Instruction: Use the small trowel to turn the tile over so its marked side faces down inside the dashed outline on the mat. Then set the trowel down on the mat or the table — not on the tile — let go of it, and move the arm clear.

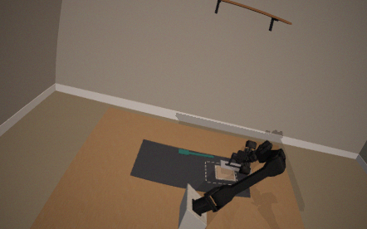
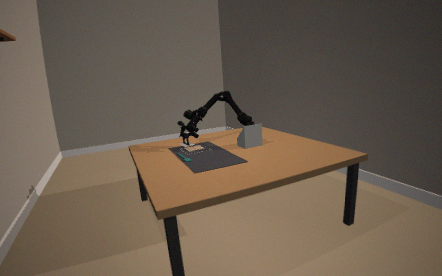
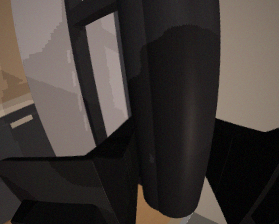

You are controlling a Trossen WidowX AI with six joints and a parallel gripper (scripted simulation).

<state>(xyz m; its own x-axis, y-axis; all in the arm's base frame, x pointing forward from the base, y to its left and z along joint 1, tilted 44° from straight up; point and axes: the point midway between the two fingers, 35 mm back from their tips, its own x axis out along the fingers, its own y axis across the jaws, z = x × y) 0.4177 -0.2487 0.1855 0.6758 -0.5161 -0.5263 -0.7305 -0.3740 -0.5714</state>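
Now: the teal flat tool 90 mm ahead of my gripper tip, 270 mm to the left of it and 70 mm below it. Also, from my gripper tip: tile: 60 mm behind, 90 mm to the left, 70 mm below.
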